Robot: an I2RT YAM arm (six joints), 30 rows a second.
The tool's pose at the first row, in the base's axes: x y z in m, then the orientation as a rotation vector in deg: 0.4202, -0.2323, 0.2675, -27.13, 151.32, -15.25
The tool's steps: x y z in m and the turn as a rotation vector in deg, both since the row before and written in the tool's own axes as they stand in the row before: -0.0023, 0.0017, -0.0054, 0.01, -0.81, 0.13; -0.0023, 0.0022, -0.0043, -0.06, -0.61, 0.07; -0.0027, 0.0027, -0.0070, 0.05, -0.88, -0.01; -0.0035, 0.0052, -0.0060, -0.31, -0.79, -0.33; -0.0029, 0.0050, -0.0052, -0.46, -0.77, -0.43; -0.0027, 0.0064, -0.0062, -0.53, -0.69, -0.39; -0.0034, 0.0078, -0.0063, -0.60, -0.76, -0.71; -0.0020, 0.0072, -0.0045, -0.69, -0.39, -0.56; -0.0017, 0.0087, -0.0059, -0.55, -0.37, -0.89
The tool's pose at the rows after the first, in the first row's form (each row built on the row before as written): 0.4192, -0.2293, 0.2727, -26.96, 150.55, -14.98; 0.4185, -0.2260, 0.2768, -26.89, 149.98, -14.70; 0.4167, -0.2218, 0.2833, -26.90, 149.11, -14.51; 0.4152, -0.2151, 0.2886, -27.45, 148.36, -13.99; 0.4135, -0.2090, 0.2931, -28.18, 147.64, -13.32; 0.4106, -0.2016, 0.2980, -28.87, 147.02, -12.57; 0.4077, -0.1927, 0.3030, -30.00, 146.28, -11.83; 0.4046, -0.1851, 0.3060, -30.97, 145.94, -11.03; 0.3999, -0.1763, 0.3097, -32.31, 145.50, -10.54
